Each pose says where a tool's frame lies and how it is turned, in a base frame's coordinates. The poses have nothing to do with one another.
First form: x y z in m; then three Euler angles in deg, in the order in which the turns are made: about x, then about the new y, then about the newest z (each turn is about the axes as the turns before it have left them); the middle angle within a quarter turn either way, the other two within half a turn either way.
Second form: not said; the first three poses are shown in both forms.
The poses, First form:
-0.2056 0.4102 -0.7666 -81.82 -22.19 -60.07
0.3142 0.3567 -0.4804 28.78 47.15 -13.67
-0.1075 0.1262 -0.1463 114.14 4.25 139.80
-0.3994 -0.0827 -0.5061 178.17 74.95 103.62
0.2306 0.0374 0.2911 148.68 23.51 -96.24
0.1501 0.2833 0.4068 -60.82 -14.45 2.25
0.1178 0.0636 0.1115 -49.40 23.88 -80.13
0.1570 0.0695 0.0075 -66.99 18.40 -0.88
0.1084 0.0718 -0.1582 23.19 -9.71 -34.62
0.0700 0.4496 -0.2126 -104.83 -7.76 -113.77
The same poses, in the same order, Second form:
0.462 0.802 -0.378 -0.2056; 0.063 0.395 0.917 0.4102; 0.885 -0.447 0.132 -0.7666; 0 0 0 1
0.661 0.161 0.733 0.3142; 0.136 0.935 -0.327 0.3567; -0.738 0.316 0.596 -0.4804; 0 0 0 1
-0.762 -0.644 0.074 -0.1075; -0.316 0.269 -0.910 0.1262; 0.566 -0.717 -0.408 -0.1463; 0 0 0 1
-0.061 -0.252 0.966 -0.3994; -0.979 0.205 -0.008 -0.0827; -0.196 -0.946 -0.260 -0.5061; 0 0 0 1
-0.100 0.912 0.399 0.2306; 0.827 0.299 -0.477 0.0374; -0.554 0.282 -0.783 0.2911; 0 0 0 1
0.968 -0.038 -0.250 0.1501; 0.237 0.479 0.845 0.2833; 0.087 -0.877 0.472 0.4068; 0 0 0 1
0.157 0.901 0.405 0.1178; -0.694 -0.191 0.694 0.0636; 0.703 -0.390 0.595 0.1115; 0 0 0 1
0.949 0.015 0.316 0.1570; -0.297 0.386 0.873 0.0695; -0.109 -0.922 0.371 0.0075; 0 0 0 1
0.811 0.560 -0.169 0.1084; -0.577 0.719 -0.388 0.0718; -0.096 0.412 0.906 -0.1582; 0 0 0 1
-0.399 0.907 -0.135 0.0700; 0.182 0.223 0.958 0.4496; 0.899 0.358 -0.254 -0.2126; 0 0 0 1

